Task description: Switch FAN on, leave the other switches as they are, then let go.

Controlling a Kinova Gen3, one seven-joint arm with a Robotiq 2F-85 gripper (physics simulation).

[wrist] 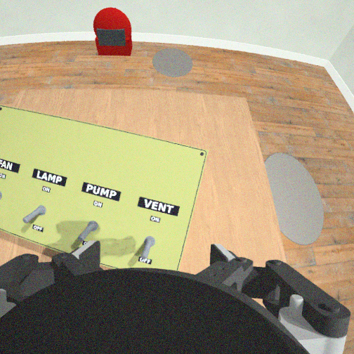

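A yellow-green switch panel point(100, 155) lies at the left and middle of the wrist view. The FAN label point(8, 166) is at the left edge, and a small part of the FAN switch point(1, 195) shows below it; its position is cut off. The LAMP switch point(35, 214), PUMP switch point(89, 230) and VENT switch point(148, 246) have grey levers that lean toward their OFF marks. My gripper point(155, 255) is open and empty, above the panel's lower right part, to the right of the FAN switch. Its left finger partly covers the PUMP OFF mark.
The panel lies on a light wooden table top point(232, 165). Beyond it are a wooden floor point(295, 120), two grey discs point(172, 62) point(295, 200) and a red object with a dark grey window point(112, 32) near the wall. A shadow falls across the panel around the PUMP switch.
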